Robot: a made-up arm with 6 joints.
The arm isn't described. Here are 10 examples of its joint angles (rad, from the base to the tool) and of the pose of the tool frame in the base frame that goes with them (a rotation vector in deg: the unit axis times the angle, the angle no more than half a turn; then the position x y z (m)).
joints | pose
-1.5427 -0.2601 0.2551 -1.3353 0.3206 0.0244 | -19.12 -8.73 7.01 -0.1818 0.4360 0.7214
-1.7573 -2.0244 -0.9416 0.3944 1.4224 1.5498 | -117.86 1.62 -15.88 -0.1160 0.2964 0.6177
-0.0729 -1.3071 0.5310 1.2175 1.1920 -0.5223 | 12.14 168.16 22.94 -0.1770 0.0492 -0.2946
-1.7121 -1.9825 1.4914 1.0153 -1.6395 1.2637 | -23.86 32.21 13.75 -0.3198 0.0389 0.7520
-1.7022 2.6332 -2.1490 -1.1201 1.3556 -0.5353 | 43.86 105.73 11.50 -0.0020 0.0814 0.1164
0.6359 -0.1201 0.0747 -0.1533 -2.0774 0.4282 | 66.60 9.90 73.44 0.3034 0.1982 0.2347
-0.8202 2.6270 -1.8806 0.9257 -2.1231 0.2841 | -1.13 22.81 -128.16 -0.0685 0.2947 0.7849
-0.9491 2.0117 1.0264 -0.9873 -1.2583 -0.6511 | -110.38 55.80 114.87 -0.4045 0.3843 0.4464
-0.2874 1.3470 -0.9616 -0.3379 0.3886 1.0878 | 119.65 -18.77 -44.41 -0.1084 0.2600 0.0021
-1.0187 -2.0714 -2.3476 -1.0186 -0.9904 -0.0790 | 59.24 148.31 -22.27 -0.2226 -0.0323 -0.0587
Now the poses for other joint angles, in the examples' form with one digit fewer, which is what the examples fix.
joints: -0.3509 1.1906 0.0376 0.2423 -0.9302 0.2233
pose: -167.4 38.2 45.1 -0.228 0.560 0.006
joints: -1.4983 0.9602 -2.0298 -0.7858 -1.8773 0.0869
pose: 126.1 23.8 92.9 0.112 0.366 0.150
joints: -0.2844 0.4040 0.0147 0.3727 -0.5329 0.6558
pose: 109.0 -26.8 -51.9 -0.351 0.255 -0.075
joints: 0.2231 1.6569 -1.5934 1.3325 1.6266 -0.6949
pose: 150.6 3.4 -59.4 -0.247 0.495 0.060
